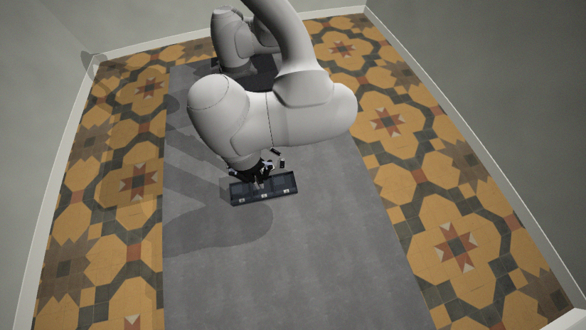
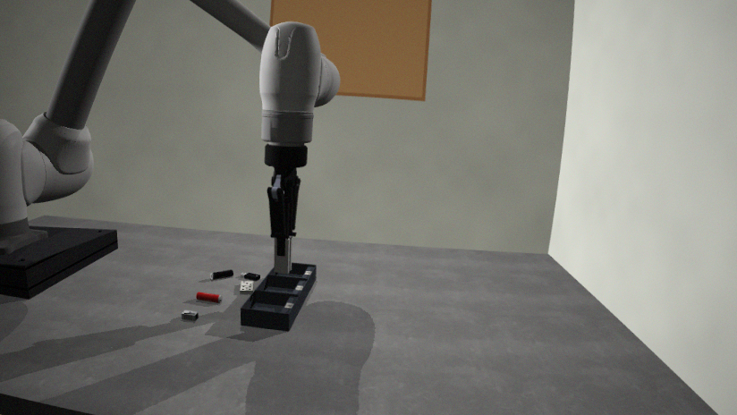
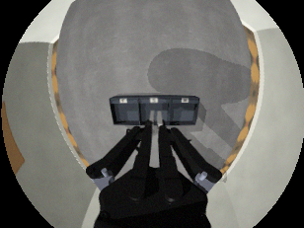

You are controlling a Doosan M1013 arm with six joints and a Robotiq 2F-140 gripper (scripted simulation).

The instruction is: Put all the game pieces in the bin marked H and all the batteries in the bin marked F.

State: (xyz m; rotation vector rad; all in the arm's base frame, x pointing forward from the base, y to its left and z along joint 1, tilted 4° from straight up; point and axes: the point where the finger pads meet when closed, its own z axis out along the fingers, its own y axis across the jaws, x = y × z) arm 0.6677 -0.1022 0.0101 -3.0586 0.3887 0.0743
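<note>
The white domino is 70 mm behind my hand, 50 mm to the left of it and 90 mm below it. Round my hand: black three-compartment bin (80 mm below); then black battery (130 mm behind, 110 mm to the left, 90 mm below); then red battery (140 mm behind, 20 mm to the right, 90 mm below).
</note>
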